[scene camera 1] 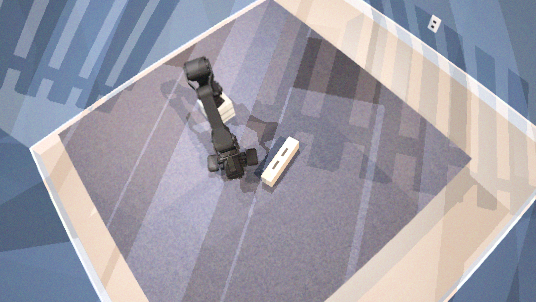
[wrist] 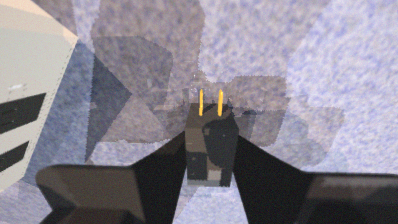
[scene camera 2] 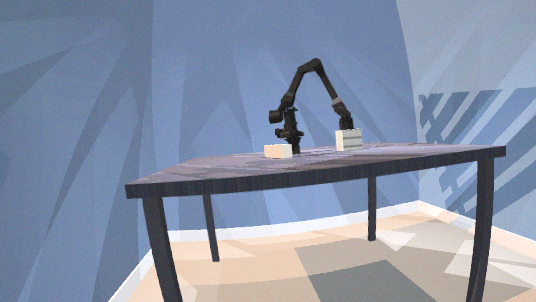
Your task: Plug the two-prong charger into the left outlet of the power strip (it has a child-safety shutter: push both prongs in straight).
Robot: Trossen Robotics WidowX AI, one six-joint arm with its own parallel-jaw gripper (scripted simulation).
Labels:
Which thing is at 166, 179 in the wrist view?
My gripper.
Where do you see a dark two-prong charger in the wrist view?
At 211, 133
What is my gripper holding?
A dark two-prong charger.

